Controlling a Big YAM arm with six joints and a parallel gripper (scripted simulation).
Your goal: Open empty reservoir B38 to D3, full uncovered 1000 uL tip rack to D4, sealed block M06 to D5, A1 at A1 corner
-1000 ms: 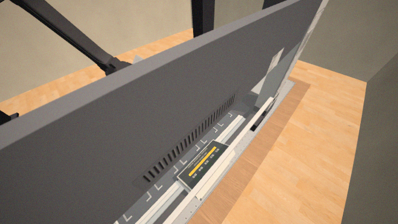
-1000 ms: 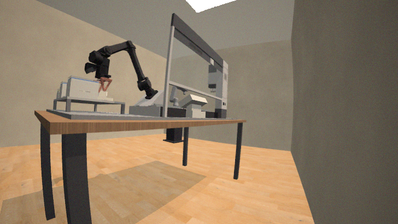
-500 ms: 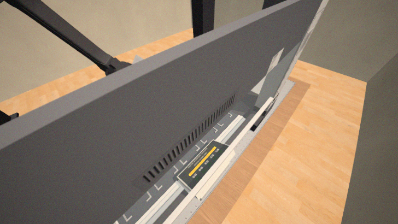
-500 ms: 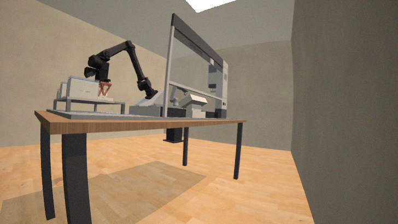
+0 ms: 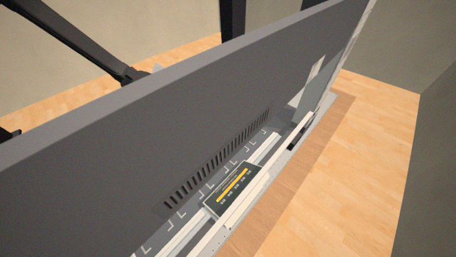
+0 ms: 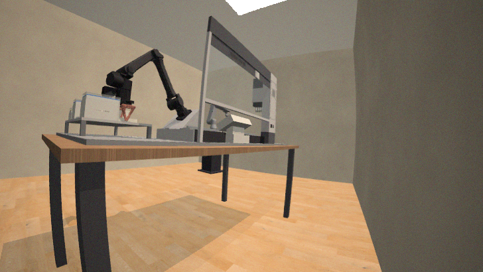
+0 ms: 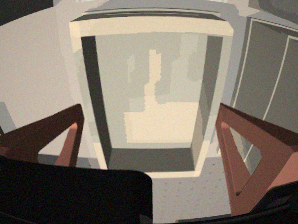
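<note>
My hand is 2 cm above the cream one-well reservoir. From my hand the other things lie so: pale sealed deep-well block (11 cm behind, 1 cm to the right, 4 cm above); then shelf (5 cm behind, 7 cm to the right, 3 cm below); then shelf label (6 cm behind, 9 cm to the left, 9 cm below).
</note>
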